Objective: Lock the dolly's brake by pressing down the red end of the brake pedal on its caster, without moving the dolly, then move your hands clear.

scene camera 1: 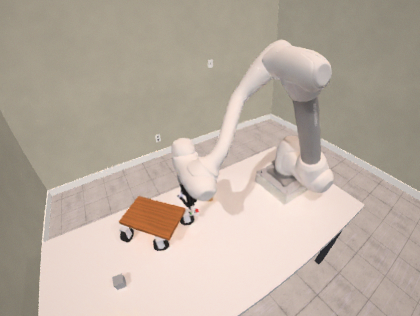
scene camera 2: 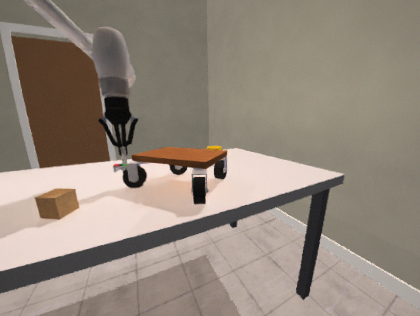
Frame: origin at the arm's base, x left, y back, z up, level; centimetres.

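Seen in the pictures: gripper, fingertip midpoint: (scene camera 1: pixel 192 212) (scene camera 2: pixel 124 164); arm's base, origin of the base link: (scene camera 1: pixel 285 174).
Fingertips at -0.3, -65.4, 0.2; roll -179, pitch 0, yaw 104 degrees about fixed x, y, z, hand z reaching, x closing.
Offsets run from my fingertips to a thing's top centre, as dx, dy, dz. "spot": to the spot under its first point. Level surfaces: height alone.
The dolly has a brown wooden deck {spot: -3.8, -20.4, +3.5} (scene camera 1: pixel 152 216) (scene camera 2: pixel 175 156) and stands upright on black-wheeled casters. The caster with the brake pedal {-1.3, -2.6, +1.3} (scene camera 1: pixel 187 218) (scene camera 2: pixel 134 176) is at the deck corner nearest the arm. The pedal's red end {spot: -0.2, +2.7, +0.0} (scene camera 1: pixel 196 210) (scene camera 2: pixel 117 165) points out from the dolly, with its green part {spot: -1.1, -0.3, -0.3} (scene camera 2: pixel 125 165) closer to the wheel. The pedal's tilt is too small to tell. My gripper (scene camera 2: pixel 123 154) is shut and empty, pointing down. Its fingertips are right at the pedal, close above the green part in the scene camera 2 view; contact cannot be made out.
A grey cube {+19.1, -45.6, -4.2} (scene camera 1: pixel 119 281) lies on the white table {dz -9.0} (scene camera 1: pixel 225 260) (scene camera 2: pixel 265 170). A wooden block {-13.9, +15.8, -3.0} (scene camera 2: pixel 57 203) sits at the left in the scene camera 2 view. A yellow object {+41.8, -53.0, -3.1} (scene camera 2: pixel 214 148) is behind the deck. The arm's base (scene camera 1: pixel 282 186) stands at the table's other end.
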